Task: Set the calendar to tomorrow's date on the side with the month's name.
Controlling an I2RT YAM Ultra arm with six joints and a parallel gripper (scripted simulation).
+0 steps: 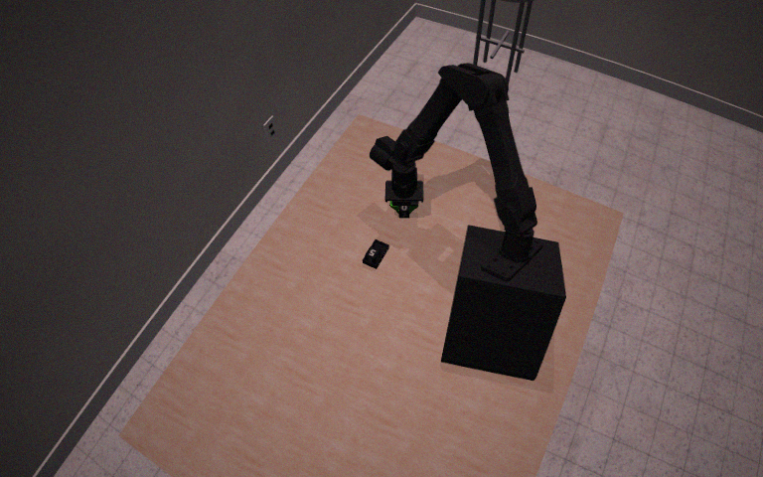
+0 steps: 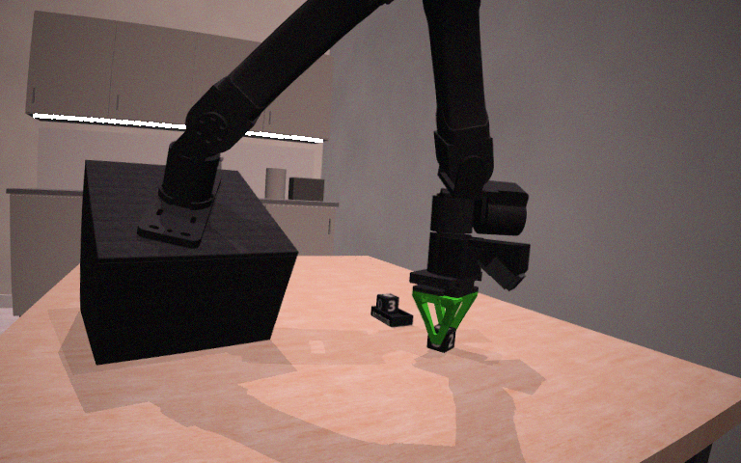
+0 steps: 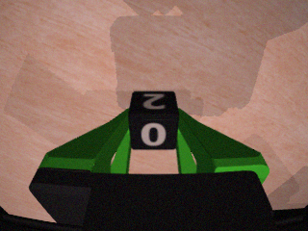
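The black cube is right at my hand. Round my hand: black tray: 16 cm to the left, 2 cm behind, 1 cm below.
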